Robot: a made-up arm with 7 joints. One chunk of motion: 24 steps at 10 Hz.
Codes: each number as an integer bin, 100 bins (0 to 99) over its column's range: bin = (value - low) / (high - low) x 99, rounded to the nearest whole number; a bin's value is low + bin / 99 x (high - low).
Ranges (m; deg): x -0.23..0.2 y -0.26..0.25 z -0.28..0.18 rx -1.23..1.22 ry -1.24..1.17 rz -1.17..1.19
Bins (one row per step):
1: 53 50 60 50 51 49
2: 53 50 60 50 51 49
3: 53 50 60 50 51 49
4: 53 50 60 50 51 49
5: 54 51 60 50 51 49
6: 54 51 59 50 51 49
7: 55 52 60 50 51 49
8: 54 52 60 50 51 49
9: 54 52 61 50 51 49
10: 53 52 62 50 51 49
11: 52 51 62 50 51 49
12: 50 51 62 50 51 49
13: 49 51 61 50 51 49
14: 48 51 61 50 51 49
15: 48 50 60 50 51 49
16: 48 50 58 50 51 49
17: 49 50 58 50 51 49
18: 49 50 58 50 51 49
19: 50 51 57 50 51 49
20: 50 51 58 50 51 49
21: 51 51 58 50 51 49
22: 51 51 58 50 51 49
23: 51 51 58 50 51 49
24: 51 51 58 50 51 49
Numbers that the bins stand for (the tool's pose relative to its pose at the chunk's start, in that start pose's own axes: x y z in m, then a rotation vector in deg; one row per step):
1: 0.0002 -0.0024 -0.0012 0.01 0.00 0.00
2: 0.0002 -0.0024 -0.0012 0.01 0.00 0.00
3: 0.0002 -0.0024 -0.0012 0.01 0.00 0.00
4: 0.0002 -0.0024 -0.0012 0.01 0.00 0.00
5: 0.0045 0.0027 -0.0012 0.01 0.00 0.00
6: 0.0045 0.0027 -0.0059 0.01 0.00 0.00
7: 0.0089 0.0079 -0.0012 0.01 0.00 0.00
8: 0.0045 0.0079 -0.0012 0.01 0.00 0.00
9: 0.0045 0.0079 0.0034 0.01 0.00 0.00
10: 0.0002 0.0079 0.0081 0.01 0.00 0.00
11: -0.0041 0.0027 0.0081 0.01 0.00 0.00
12: -0.0128 0.0027 0.0081 0.01 0.00 0.00
13: -0.0172 0.0027 0.0034 0.01 0.00 0.00
14: -0.0215 0.0027 0.0034 0.01 0.00 0.00
15: -0.0215 -0.0024 -0.0012 0.01 0.00 0.00
16: -0.0215 -0.0024 -0.0105 0.01 0.00 0.00
17: -0.0172 -0.0024 -0.0105 0.01 0.00 0.00
18: -0.0172 -0.0024 -0.0105 0.01 0.00 0.00
19: -0.0128 0.0027 -0.0152 0.01 0.00 0.00
20: -0.0128 0.0027 -0.0105 0.01 0.00 0.00
21: -0.0085 0.0027 -0.0105 0.01 0.00 0.00
22: -0.0085 0.0027 -0.0105 0.01 0.00 0.00
23: -0.0085 0.0027 -0.0105 0.01 0.00 0.00
24: -0.0085 0.0027 -0.0105 0.01 0.00 0.00

